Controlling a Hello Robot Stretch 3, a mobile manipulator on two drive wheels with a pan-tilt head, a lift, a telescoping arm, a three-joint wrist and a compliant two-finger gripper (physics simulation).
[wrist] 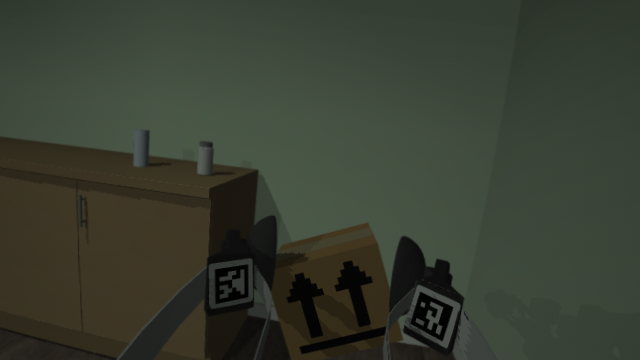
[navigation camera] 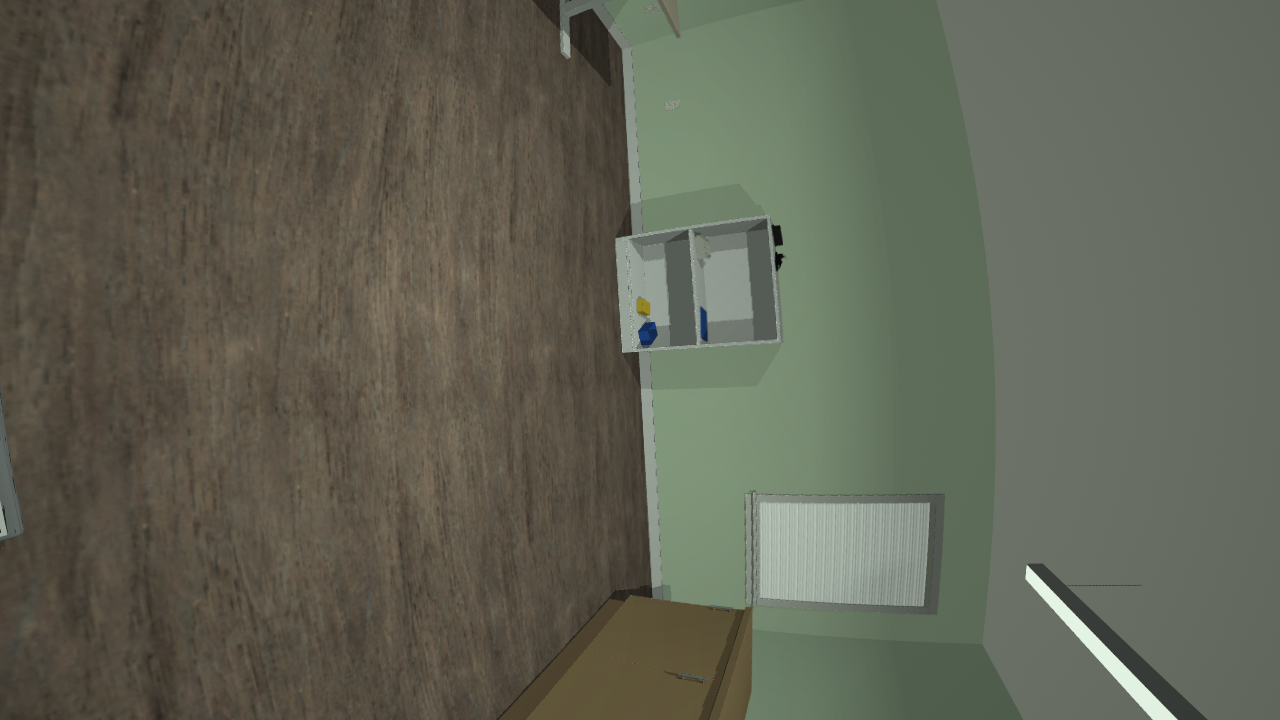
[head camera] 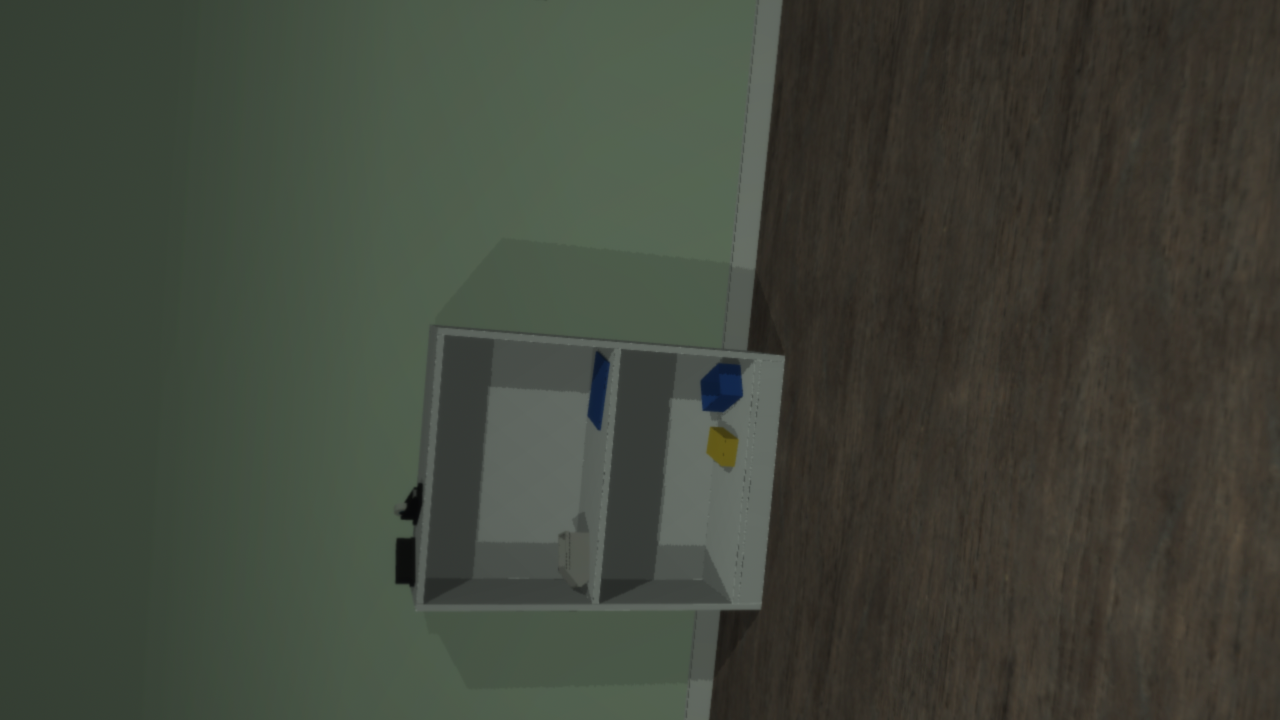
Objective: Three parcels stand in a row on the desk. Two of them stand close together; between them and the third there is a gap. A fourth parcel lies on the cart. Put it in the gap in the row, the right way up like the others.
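Places are measured from the robot's base along level axes (x ahead, y left, z up), in metres.
Pixels of known places: gripper, fingertip midpoint: (wrist: 335, 251).
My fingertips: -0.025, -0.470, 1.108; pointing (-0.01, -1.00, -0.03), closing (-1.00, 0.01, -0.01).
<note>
Ahead of a thing's pixels: the offset from my fingertips to its top centre, as dx, dy, dz.
My gripper (wrist: 335, 251) is shut on a brown cardboard parcel @[-0.002, +0.006, +0.018] (wrist: 332, 310) at the bottom middle of the wrist view. The parcel sits between the two dark fingertips. Its face bears two black arrows that point up in the wrist view, above a black bar, and a pale tape strip runs along its top. It is tilted a little in that view, and its lower end is cut off by the frame. The desk, the row of three parcels and the cart do not show in these views. The gripper does not show in the head and navigation views.
A white shelf unit (head camera: 606, 474) (navigation camera: 694, 286) holding blue and yellow things stands against the green wall. A wooden cabinet (navigation camera: 644, 649) (wrist: 145, 250) bears a grey cylinder @[+0.932, -1.221, -0.028] (wrist: 141, 148) and a white jar @[+0.610, -1.210, -0.050] (wrist: 205, 160). A white-framed window (navigation camera: 935, 555) is in the wall.
</note>
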